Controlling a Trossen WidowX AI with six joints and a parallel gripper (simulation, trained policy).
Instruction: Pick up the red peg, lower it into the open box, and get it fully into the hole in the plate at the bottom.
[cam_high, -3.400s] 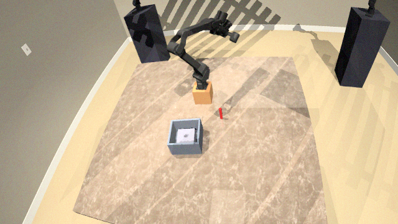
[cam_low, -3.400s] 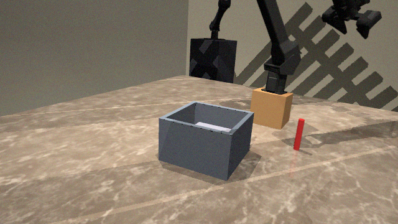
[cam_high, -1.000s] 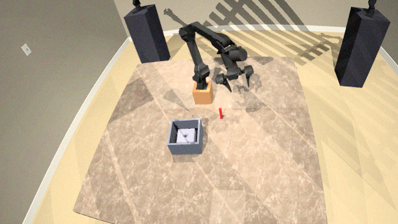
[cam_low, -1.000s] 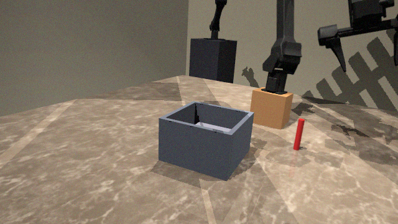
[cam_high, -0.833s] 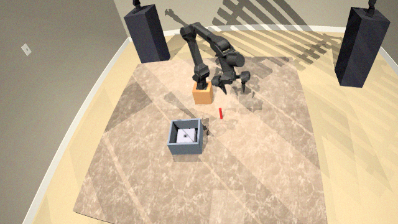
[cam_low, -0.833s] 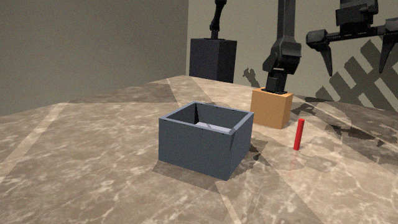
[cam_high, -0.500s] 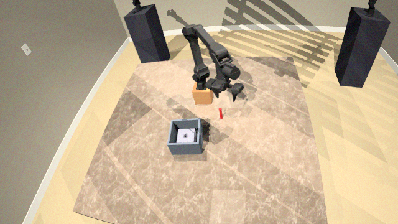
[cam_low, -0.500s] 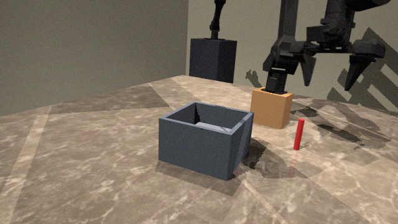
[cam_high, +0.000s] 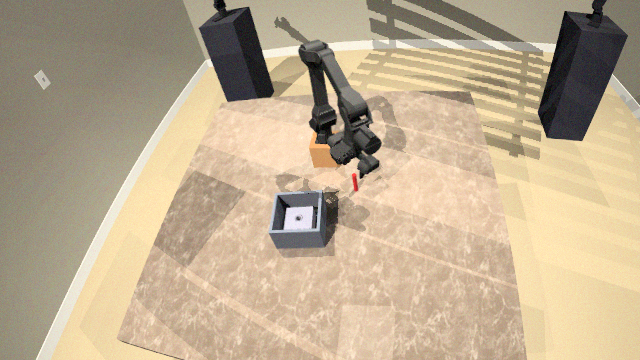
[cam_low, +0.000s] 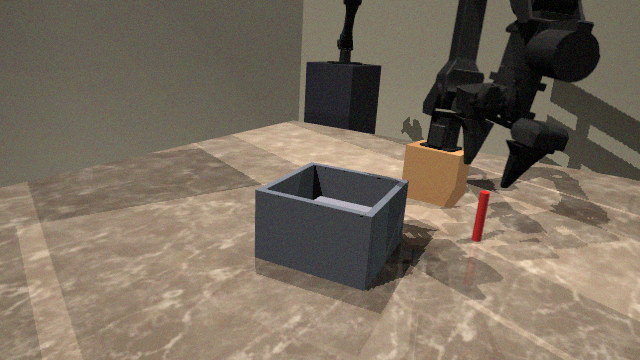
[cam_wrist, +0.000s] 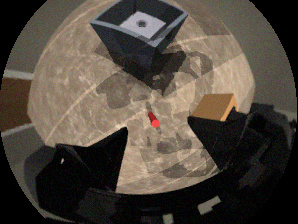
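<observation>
My gripper tip is now 1 cm past the red peg and 7 cm above it. The rest, counted from my gripper tip: blue-grey box: 17 cm ahead, 15 cm to the right, 8 cm below.
</observation>
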